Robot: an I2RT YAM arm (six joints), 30 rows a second.
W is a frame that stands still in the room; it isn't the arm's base.
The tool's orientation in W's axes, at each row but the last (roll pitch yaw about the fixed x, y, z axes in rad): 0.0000, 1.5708, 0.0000; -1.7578, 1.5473, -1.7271; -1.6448, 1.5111, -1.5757; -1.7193, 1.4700, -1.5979; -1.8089, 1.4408, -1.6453; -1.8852, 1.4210, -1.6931; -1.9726, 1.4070, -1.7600
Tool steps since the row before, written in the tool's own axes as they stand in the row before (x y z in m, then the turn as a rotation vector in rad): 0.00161, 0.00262, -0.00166, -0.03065, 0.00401, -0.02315; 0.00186, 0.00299, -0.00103, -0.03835, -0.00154, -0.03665; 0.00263, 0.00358, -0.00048, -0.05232, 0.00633, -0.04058; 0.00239, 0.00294, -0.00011, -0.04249, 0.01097, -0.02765; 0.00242, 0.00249, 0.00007, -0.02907, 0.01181, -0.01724; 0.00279, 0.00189, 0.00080, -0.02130, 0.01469, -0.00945; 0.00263, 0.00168, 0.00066, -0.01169, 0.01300, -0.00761
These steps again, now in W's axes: -0.00166, 0.00262, -0.00161, -0.02315, 0.00401, 0.03065; -0.00113, 0.00291, -0.00192, -0.03644, -0.00177, 0.03854; -0.00073, 0.00338, -0.00284, -0.04090, 0.00663, 0.05203; -0.00047, 0.00265, -0.00267, -0.02866, 0.01178, 0.04159; -0.00036, 0.00213, -0.00272, -0.01866, 0.01254, 0.02786; 0.00037, 0.00157, -0.00306, -0.01171, 0.01565, 0.01941; 0.00021, 0.00134, -0.00289, -0.00985, 0.01286, 0.01007
